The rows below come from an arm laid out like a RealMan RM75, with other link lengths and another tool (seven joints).
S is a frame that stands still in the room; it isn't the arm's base.
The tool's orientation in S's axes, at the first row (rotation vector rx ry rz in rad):
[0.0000, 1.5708, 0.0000]
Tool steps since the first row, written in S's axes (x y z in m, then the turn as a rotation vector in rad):
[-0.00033, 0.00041, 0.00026, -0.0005, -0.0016, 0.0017]
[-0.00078, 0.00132, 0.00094, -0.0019, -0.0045, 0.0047]
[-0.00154, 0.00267, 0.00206, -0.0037, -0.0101, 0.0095]
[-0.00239, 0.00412, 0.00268, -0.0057, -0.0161, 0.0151]
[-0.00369, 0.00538, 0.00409, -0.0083, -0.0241, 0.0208]
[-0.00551, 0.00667, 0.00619, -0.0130, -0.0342, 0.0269]
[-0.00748, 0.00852, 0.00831, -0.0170, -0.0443, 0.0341]
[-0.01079, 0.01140, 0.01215, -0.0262, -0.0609, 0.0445]
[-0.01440, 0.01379, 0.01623, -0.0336, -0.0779, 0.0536]
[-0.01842, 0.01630, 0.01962, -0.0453, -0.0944, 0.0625]
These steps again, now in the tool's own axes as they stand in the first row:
[-0.00026, 0.00041, -0.00033, -0.0017, -0.0016, -0.0005]
[-0.00094, 0.00132, -0.00078, -0.0047, -0.0045, -0.0019]
[-0.00206, 0.00267, -0.00154, -0.0095, -0.0101, -0.0037]
[-0.00268, 0.00412, -0.00239, -0.0151, -0.0161, -0.0057]
[-0.00409, 0.00538, -0.00369, -0.0208, -0.0241, -0.0083]
[-0.00619, 0.00667, -0.00551, -0.0269, -0.0342, -0.0130]
[-0.00831, 0.00852, -0.00748, -0.0341, -0.0443, -0.0170]
[-0.01215, 0.01140, -0.01079, -0.0445, -0.0609, -0.0262]
[-0.01623, 0.01379, -0.01440, -0.0536, -0.0779, -0.0336]
[-0.01962, 0.01630, -0.01842, -0.0625, -0.0944, -0.0453]

